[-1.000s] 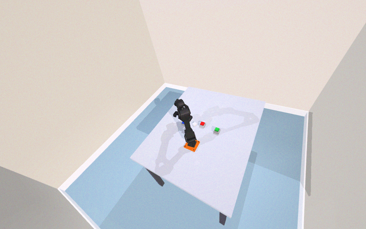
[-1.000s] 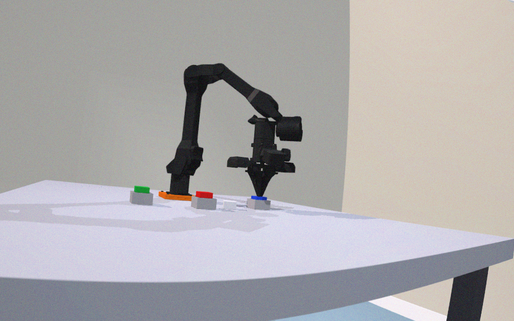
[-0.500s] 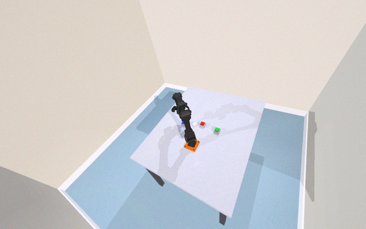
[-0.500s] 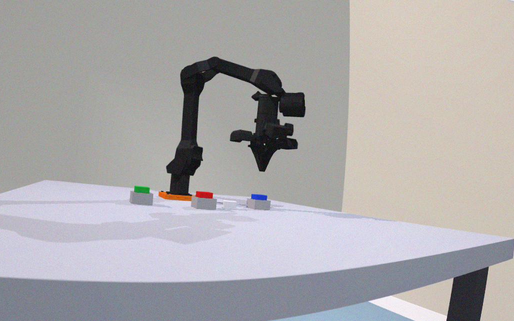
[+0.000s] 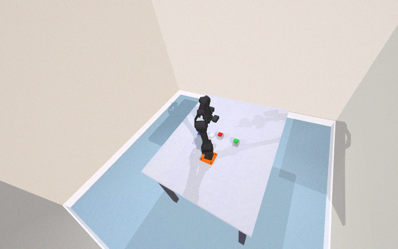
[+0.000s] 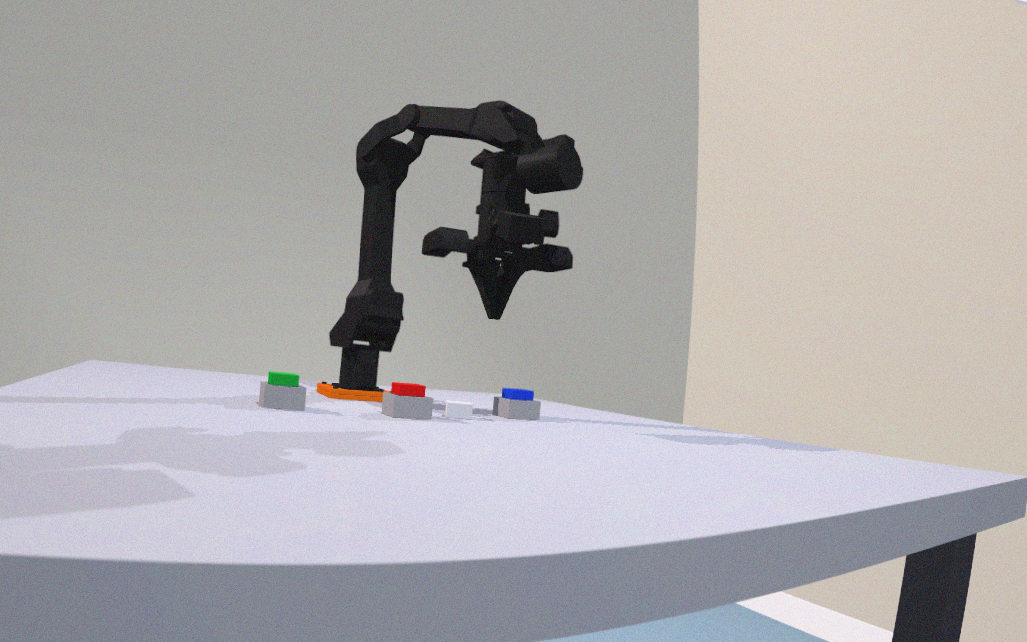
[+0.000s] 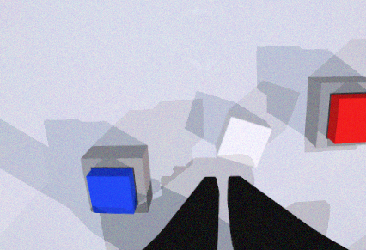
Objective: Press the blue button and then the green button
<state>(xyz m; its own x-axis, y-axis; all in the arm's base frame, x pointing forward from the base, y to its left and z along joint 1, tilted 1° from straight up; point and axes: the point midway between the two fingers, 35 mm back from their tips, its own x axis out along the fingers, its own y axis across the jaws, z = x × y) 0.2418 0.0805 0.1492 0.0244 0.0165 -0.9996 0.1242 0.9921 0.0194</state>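
My gripper tip is 50 mm past the green button, 250 mm to the left of it and 90 mm above it. Round my gripper tip: red button 20 mm behind, 100 mm to the right, 90 mm below; small white block 30 mm behind, 20 mm to the right, 120 mm below; blue button 50 mm behind, 80 mm to the left, 90 mm below.
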